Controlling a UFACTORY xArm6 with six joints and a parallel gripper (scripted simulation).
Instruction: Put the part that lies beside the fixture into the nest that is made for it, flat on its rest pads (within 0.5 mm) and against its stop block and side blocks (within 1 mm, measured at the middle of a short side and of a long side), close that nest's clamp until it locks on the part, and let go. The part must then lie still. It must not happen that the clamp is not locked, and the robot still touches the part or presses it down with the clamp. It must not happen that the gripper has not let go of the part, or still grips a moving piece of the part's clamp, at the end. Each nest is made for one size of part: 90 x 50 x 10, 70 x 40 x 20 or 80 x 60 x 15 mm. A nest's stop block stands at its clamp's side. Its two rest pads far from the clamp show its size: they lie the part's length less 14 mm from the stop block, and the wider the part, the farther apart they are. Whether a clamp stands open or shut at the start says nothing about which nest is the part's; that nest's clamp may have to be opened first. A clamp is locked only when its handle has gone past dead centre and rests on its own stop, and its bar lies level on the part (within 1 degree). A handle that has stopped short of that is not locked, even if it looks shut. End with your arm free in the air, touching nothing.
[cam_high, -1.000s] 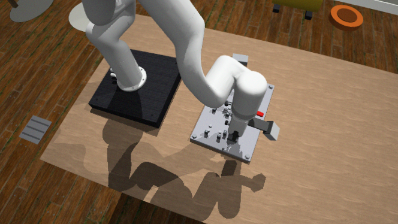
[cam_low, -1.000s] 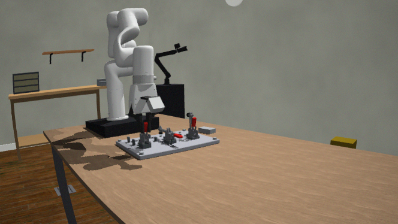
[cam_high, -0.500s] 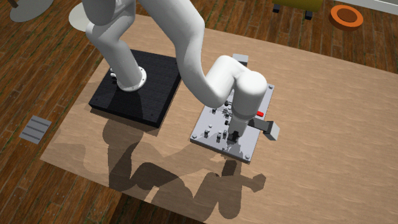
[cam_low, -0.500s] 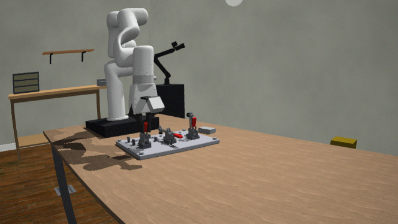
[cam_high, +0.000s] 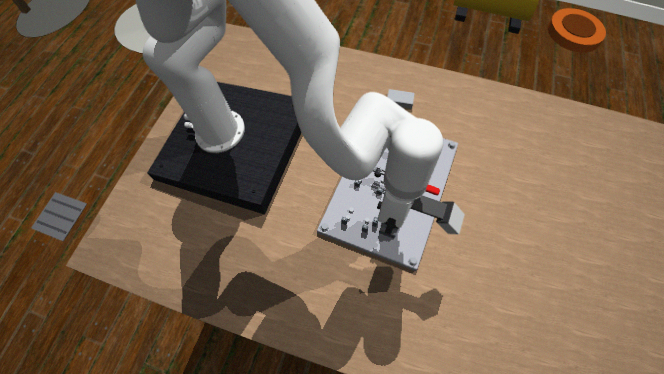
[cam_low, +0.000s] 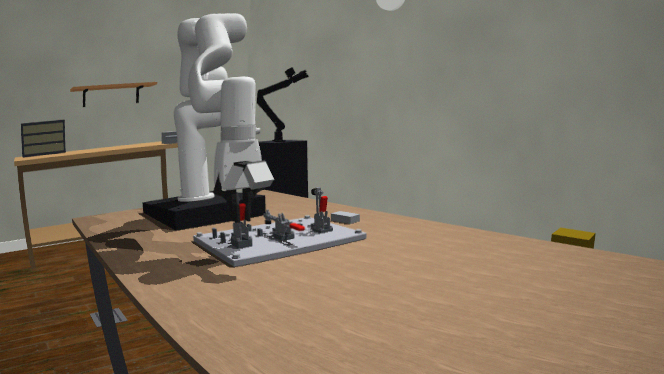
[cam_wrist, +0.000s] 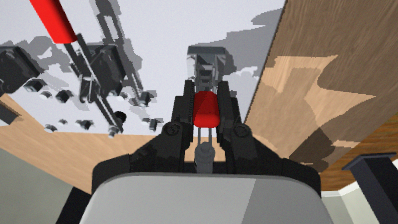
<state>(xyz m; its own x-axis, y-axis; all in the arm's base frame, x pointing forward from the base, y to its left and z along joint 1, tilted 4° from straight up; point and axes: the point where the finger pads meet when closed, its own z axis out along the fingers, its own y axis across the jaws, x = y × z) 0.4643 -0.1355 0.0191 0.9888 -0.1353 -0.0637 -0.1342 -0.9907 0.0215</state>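
Right now the clamp is 1 cm behind my hand and 3 cm below it. Also, from my hand: fixture plate: 2 cm behind, 11 cm to the left, 8 cm below; then grey block: 5 cm behind, 38 cm to the left, 8 cm below.
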